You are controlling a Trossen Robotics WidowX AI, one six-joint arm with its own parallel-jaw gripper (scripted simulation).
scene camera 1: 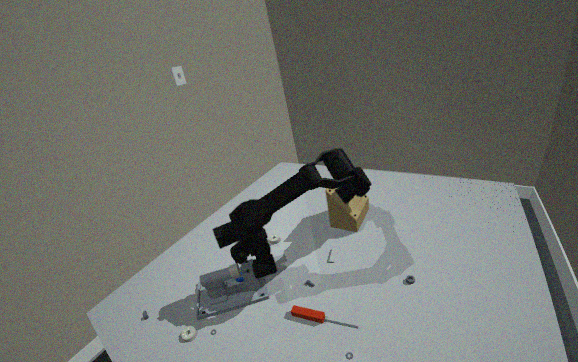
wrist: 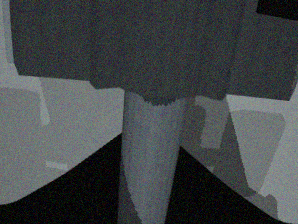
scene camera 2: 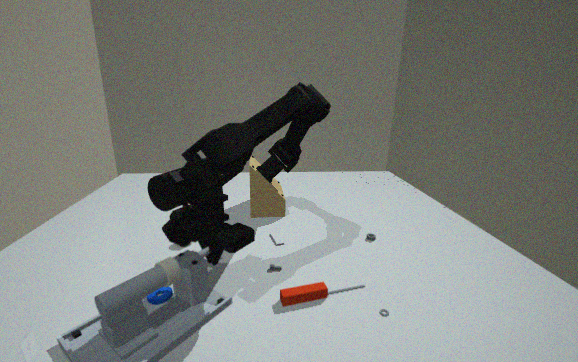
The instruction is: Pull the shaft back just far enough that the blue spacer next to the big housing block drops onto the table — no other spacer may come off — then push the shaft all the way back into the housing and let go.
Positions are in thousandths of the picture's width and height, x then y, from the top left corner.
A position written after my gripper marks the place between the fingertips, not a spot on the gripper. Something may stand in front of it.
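You can see my gripper in the wrist view (485, 636), and it's there in scene camera 1 (463, 744) and scene camera 2 (369, 728) as well.
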